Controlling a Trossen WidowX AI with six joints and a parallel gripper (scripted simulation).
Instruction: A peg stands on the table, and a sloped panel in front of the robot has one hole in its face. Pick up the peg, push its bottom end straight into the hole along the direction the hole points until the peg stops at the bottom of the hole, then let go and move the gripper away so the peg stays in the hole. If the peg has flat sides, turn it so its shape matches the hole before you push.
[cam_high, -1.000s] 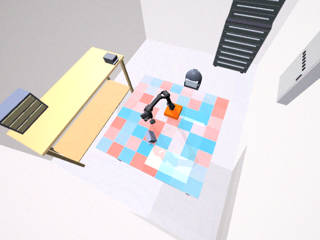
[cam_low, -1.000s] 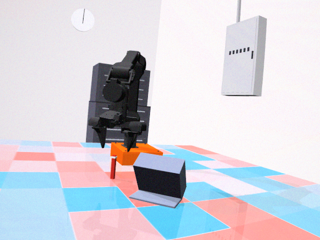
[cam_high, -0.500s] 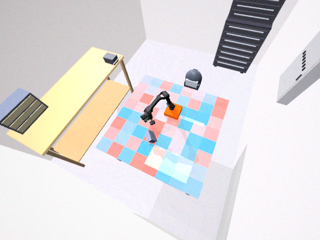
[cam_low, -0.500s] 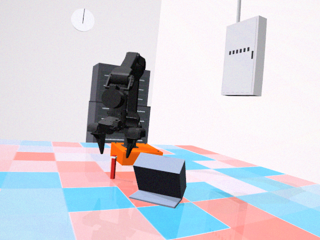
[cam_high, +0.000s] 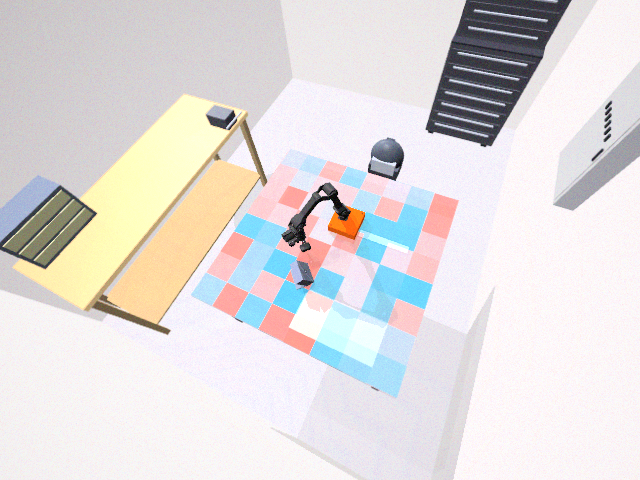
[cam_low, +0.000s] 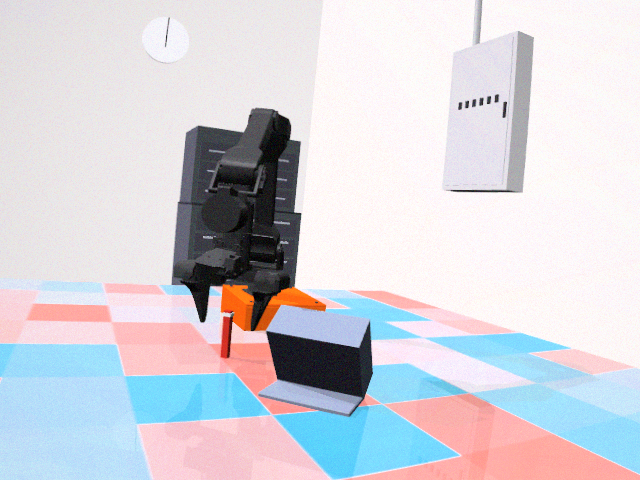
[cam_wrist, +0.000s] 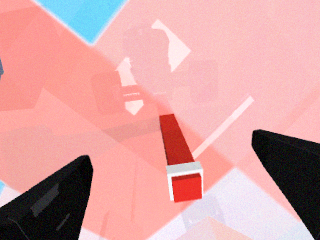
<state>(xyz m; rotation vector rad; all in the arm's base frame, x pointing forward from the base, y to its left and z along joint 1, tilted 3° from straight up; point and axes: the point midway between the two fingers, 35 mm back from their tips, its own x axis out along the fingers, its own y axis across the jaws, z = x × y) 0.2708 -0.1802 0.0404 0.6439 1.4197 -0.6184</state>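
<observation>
Now: the thin red peg right at my gripper tip. The rest, counted from my gripper tip: grey sloped panel 180 mm ahead, 70 mm to the left.
</observation>
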